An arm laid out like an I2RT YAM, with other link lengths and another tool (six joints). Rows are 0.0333 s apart.
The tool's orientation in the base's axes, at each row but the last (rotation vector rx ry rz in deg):
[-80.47, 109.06, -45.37]
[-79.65, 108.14, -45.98]
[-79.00, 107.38, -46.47]
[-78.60, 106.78, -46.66]
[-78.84, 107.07, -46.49]
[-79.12, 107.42, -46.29]
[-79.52, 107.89, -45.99]
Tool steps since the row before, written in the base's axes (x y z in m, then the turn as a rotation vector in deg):
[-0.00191, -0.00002, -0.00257, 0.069, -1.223, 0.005]
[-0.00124, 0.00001, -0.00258, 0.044, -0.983, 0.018]
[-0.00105, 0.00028, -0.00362, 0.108, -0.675, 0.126]
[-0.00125, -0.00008, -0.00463, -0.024, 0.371, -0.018]
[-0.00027, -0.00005, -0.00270, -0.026, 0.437, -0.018]
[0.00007, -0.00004, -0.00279, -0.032, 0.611, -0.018]
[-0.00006, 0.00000, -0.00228, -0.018, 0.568, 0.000]
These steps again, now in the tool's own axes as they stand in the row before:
[0.00081, 0.00310, 0.00009, 1.162, -0.348, 0.168]
[0.00064, 0.00273, 0.00056, 0.935, -0.284, 0.118]
[0.00050, 0.00353, 0.00125, 0.608, -0.329, 0.077]
[0.00106, 0.00437, 0.00166, -0.350, 0.120, -0.043]
[0.00052, 0.00229, 0.00136, -0.413, 0.138, -0.051]
[0.00044, 0.00217, 0.00170, -0.579, 0.185, -0.072]
[0.00035, 0.00183, 0.00131, -0.543, 0.152, -0.067]

